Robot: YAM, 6 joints.
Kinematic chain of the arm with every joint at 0, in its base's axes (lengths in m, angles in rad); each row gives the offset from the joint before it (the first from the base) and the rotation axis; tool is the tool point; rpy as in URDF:
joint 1: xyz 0 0 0.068 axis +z
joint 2: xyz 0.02 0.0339 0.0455 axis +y
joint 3: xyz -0.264 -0.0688 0 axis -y
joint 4: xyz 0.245 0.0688 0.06 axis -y
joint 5: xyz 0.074 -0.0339 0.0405 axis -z
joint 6: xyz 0.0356 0 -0.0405 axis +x
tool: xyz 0 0 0 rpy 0 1.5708 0
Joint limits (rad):
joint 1: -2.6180..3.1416
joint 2: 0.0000..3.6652
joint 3: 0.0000..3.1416
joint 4: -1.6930..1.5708
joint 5: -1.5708..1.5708
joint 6: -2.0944..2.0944
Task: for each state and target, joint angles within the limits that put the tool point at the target. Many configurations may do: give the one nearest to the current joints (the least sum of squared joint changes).
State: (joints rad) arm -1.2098 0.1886 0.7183 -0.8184 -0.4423 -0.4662
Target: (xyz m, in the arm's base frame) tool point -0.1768 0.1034 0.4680
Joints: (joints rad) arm -0.4754 0.0610 1.4882 -0.4835 -0.3143 -0.4662
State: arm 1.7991 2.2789 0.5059 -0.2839 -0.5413 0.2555
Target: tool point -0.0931 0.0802 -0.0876
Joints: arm 2.2651 2.6639 0.5838 -0.1861 -0.6044 0.2555
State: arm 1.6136 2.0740 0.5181 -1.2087 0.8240 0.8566
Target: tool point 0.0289 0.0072 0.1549
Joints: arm 1.5768 2.1842 0.0000 -1.6488 0.9493 0.8566
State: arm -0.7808 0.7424 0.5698 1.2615 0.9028 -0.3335
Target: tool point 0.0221 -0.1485 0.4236
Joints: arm -1.2305 0.8792 0.7296 1.2327 0.9389 -0.3335
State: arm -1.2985 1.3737 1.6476 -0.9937 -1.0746 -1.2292
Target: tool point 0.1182 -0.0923 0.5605
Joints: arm -0.8788 1.1893 1.9503 -0.8780 -1.1247 -1.2292
